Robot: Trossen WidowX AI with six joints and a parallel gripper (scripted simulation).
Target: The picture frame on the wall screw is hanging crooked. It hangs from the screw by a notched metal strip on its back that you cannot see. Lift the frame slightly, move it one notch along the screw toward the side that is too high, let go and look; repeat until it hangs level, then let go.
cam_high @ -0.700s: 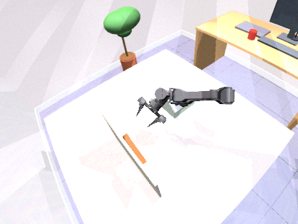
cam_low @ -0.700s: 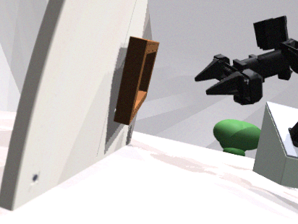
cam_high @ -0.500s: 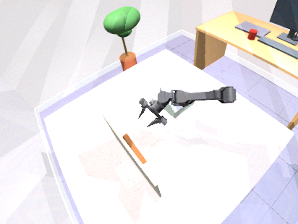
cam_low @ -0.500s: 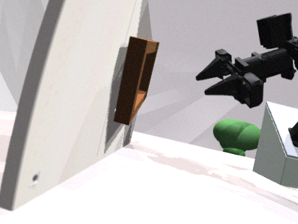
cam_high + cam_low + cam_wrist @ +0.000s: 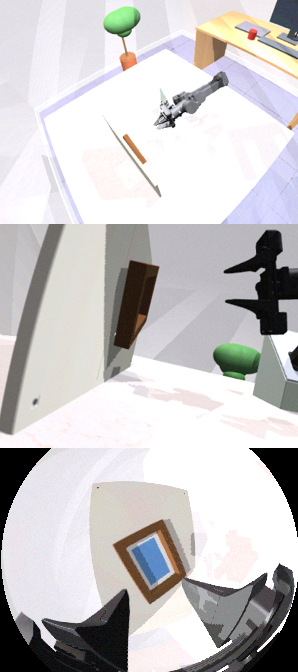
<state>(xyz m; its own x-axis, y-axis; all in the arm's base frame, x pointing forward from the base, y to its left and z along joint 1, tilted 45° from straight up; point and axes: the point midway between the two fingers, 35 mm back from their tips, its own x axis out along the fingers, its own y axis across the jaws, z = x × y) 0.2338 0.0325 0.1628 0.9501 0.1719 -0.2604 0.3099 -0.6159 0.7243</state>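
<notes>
My gripper tip is now 16 cm short of the brown picture frame, 6 cm above it and 1 cm to the right of it. From my gripper tip the other things lie so: wall panel (17 cm ahead, 6 cm below, 2 cm to the left).
</notes>
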